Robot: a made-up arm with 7 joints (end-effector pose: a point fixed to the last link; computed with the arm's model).
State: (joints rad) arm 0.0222 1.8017 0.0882 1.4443 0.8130 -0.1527 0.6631
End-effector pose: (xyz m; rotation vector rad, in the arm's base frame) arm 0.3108 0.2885 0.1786 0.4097 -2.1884 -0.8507
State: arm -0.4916 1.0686 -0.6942 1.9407 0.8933 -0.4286 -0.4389
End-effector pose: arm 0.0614 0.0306 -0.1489 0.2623 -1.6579 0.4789
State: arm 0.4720 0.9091 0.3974 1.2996 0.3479 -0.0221 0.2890
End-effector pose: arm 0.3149 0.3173 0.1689 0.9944 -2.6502 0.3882
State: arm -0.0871 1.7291 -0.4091 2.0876 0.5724 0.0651 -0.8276
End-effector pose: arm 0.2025 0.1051 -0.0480 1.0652 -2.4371 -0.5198
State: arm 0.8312 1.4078 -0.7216 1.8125 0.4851 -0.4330 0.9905
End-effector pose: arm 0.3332 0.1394 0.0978 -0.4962 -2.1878 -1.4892
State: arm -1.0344 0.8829 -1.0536 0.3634 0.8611 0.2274 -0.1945
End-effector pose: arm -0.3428 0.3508 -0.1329 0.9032 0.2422 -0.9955
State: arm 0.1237 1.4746 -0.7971 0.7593 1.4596 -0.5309 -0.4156
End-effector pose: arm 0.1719 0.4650 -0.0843 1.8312 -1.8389 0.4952
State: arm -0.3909 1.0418 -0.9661 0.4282 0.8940 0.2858 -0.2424
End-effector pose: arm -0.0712 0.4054 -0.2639 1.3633 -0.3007 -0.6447
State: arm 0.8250 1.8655 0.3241 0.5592 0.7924 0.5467 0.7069
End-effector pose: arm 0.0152 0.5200 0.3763 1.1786 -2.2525 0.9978
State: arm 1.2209 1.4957 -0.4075 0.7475 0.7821 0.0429 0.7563
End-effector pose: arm 0.2414 0.4854 0.2623 0.8923 -2.4560 0.3095
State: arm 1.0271 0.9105 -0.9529 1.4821 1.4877 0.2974 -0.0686
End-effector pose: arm 0.4261 0.0778 0.0921 -0.0509 -1.8747 0.4728
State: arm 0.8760 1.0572 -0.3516 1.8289 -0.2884 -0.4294 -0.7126
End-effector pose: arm 0.3366 0.0722 0.1578 -0.5647 2.1007 0.0669
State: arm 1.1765 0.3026 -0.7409 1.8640 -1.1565 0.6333 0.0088
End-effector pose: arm 0.2624 -0.1920 0.1976 -1.3052 2.1439 0.3748
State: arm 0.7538 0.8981 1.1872 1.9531 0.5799 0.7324 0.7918
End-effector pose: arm -0.0224 0.2765 0.3298 -0.4791 2.9020 -0.5047
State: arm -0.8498 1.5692 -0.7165 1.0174 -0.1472 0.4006 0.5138
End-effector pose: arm -0.0724 0.4162 -0.1814 0.3916 0.1533 -1.5357
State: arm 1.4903 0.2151 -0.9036 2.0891 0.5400 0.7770 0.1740
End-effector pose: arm 0.0899 -0.1764 0.2615 -0.6448 -2.7805 -0.8511
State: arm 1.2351 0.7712 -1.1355 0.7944 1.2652 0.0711 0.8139
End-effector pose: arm 0.4986 0.2014 0.0544 -0.3795 -2.0074 0.1504
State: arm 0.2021 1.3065 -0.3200 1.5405 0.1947 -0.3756 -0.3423
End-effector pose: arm 0.3081 0.2040 -0.0288 0.9061 -2.7668 -0.5384
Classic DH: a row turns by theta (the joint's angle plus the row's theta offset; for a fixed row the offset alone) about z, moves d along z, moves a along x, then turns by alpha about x. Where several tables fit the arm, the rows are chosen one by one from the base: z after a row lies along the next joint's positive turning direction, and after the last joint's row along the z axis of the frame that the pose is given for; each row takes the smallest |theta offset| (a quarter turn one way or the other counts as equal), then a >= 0, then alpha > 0; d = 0 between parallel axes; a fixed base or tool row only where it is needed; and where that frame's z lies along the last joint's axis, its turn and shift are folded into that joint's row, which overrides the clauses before.
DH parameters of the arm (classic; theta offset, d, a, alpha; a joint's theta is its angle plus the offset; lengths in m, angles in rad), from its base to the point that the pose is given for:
base (fixed): 0 0.133 0.019 1.5708
joint 1: -1.5708 -0.078 0.009 -1.5708
joint 2: -1.5708 -0.026 0.023 1.5708
joint 3: 1.5708 -0.203 0.007 1.5708
joint 4: 0 0.04 -0.007 -1.5708
joint 5: 0 -0.331 0.013 -1.5708
joint 6: -1.5708 -0.014 0.001 1.5708
joint 7: 0.8541 -0.0448 0.0133 1.0014
tool (fixed): -1.2759 0.0146 0 0

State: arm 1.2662 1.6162 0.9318 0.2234 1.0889 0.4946 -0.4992
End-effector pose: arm -0.0474 0.5939 0.2010 -0.4423 1.0393 -2.7830
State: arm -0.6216 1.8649 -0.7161 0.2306 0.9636 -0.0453 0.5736
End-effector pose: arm 0.0889 0.5862 0.1450 1.4155 -0.5383 -0.7750
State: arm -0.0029 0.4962 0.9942 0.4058 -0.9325 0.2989 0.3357
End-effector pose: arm 0.1481 0.3647 -0.2830 1.1121 -0.6037 0.0296
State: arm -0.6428 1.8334 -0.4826 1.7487 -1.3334 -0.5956 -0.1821
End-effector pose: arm 0.0701 0.2966 -0.1392 -1.2123 -1.2104 -2.5788
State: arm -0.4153 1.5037 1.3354 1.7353 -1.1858 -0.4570 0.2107
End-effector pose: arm 0.2229 0.2491 0.2965 -1.6369 0.9360 1.9366
